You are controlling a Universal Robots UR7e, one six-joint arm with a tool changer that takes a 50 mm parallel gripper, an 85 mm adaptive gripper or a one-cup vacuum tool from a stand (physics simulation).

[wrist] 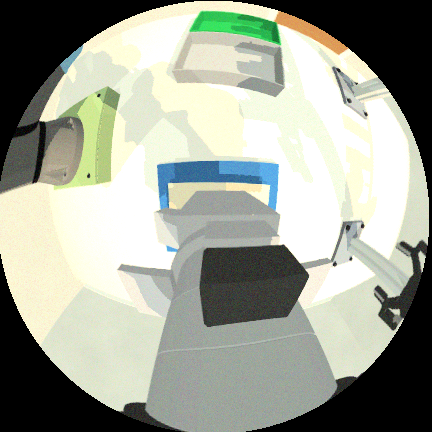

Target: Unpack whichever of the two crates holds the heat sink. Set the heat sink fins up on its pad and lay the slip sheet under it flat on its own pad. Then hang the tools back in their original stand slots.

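Frame: origin at the arm's base, x ahead, y left, z up, level; millimetres.
Where they show: arm's base, origin of its link: [65, 150].
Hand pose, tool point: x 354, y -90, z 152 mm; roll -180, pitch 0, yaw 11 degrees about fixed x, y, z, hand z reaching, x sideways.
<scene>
Each offset is from my tool point to the centre of the thing. "spot": to the spot under its first point.
My gripper [218, 204] is the one-cup vacuum tool, a grey body rising from the bottom with a black block on its near side. The cup is hidden behind the body. It holds the flat beige slip sheet @(spot: 19 mm left, 72 mm back, 176 mm down) [176, 193], whose upper part shows past the tool's tip. Behind the sheet lies a blue rectangular pad @(spot: 63 mm left, 14 mm back, 191 mm down) [218, 171], showing as a border above and at both sides. I cannot tell whether the sheet touches the pad. A grey open crate @(372 mm left, 36 mm back, 180 mm down) [212, 56] and a green open crate [237, 22] stand end to end at the top. The heat sink does not show.
The black adaptive gripper [406, 295] hangs at the lower right beside a stand bracket @(spot: 25 mm right, 367 mm ahead, 189 mm down) [343, 244]. Another stand bracket [344, 91] is at the upper right. The robot's base stands on a light green block [104, 145] at the left. An orange strip [312, 31] lies at the top right.
</scene>
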